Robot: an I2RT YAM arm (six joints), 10 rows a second.
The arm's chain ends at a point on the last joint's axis. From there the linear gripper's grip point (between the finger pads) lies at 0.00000 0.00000 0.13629 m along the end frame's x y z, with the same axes.
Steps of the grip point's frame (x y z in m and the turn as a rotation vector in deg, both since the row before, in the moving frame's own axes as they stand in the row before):
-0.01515 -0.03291 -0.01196 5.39 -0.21 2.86
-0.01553 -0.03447 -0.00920 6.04 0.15 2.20
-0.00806 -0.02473 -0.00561 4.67 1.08 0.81
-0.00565 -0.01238 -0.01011 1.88 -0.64 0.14
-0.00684 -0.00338 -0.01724 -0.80 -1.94 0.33
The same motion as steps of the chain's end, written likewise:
-0.01497 -0.02010 -0.01136 5.39 -0.21 2.86
-0.01616 -0.02014 -0.00844 6.04 0.15 2.20
-0.01070 -0.01365 -0.00513 4.67 1.08 0.81
-0.00413 -0.00791 -0.01003 1.88 -0.64 0.14
-0.00222 -0.00527 -0.01715 -0.80 -1.94 0.33

